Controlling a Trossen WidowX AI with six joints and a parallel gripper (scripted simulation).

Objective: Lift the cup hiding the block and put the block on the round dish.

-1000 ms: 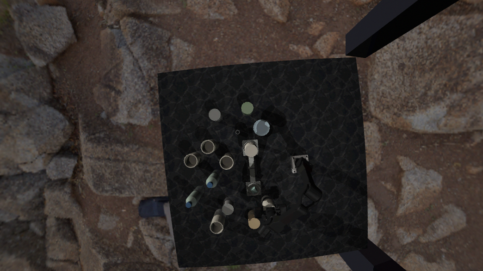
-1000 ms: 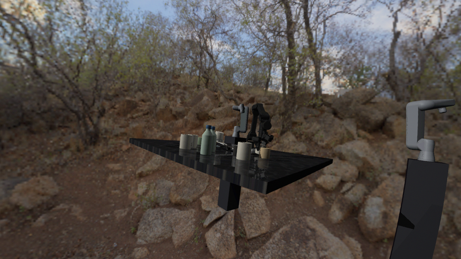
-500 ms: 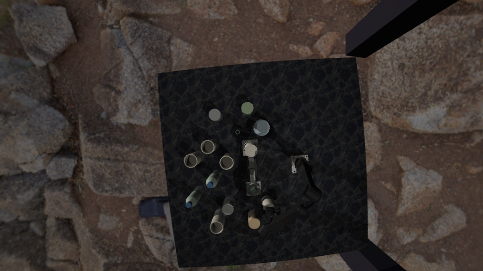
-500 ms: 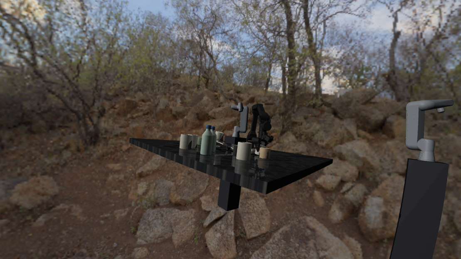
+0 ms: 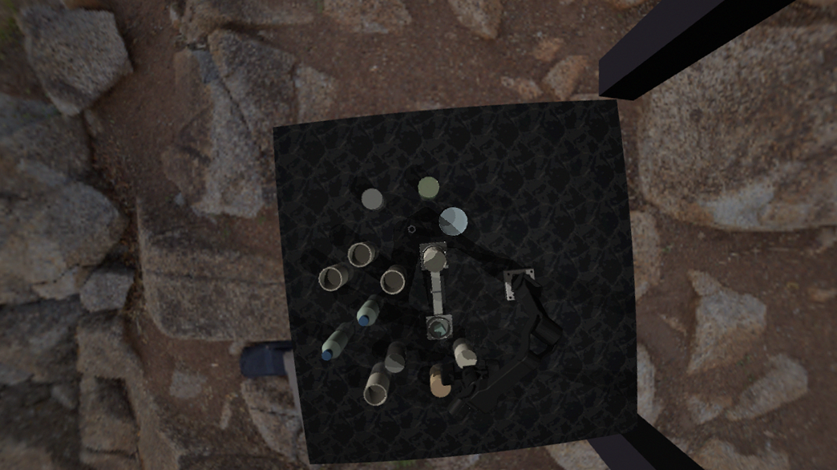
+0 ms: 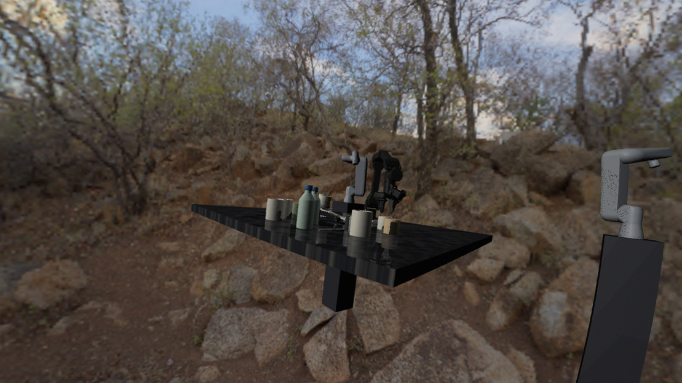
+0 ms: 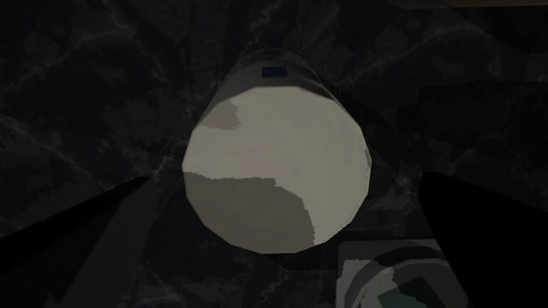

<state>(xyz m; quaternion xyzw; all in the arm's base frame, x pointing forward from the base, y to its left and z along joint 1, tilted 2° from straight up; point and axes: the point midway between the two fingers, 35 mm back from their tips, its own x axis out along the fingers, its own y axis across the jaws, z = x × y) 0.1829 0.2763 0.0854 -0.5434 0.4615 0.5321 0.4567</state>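
Right now the pale green block is 10 cm to the right of my gripper tip, 9 cm ahead of it and 4 cm below it. From my gripper tip the other things lie so: pale blue round dish 48 cm to the right, 8 cm below, 7 cm ahead; then balance beam 23 cm to the right, 12 cm ahead, 4 cm below; then cream cup 36 cm to the right, 14 cm ahead, 3 cm above.
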